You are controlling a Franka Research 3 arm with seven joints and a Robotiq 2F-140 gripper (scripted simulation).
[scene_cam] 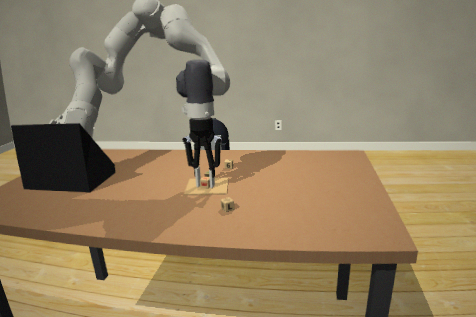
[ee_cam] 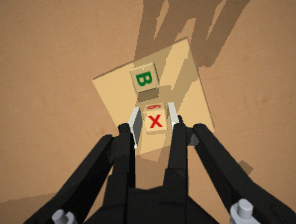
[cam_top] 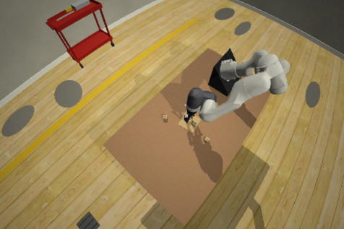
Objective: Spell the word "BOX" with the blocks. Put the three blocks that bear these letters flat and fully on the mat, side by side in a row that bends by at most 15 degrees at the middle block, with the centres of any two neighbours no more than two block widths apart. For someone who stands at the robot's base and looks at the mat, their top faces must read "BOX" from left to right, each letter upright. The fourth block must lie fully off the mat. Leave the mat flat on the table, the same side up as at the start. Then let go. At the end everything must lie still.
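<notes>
Right now the tan mat is 1 cm to the left of my hand and 4 cm below it. From my hand the other things lie so: O block (13 cm ahead, 14 cm to the right, 2 cm below).
</notes>
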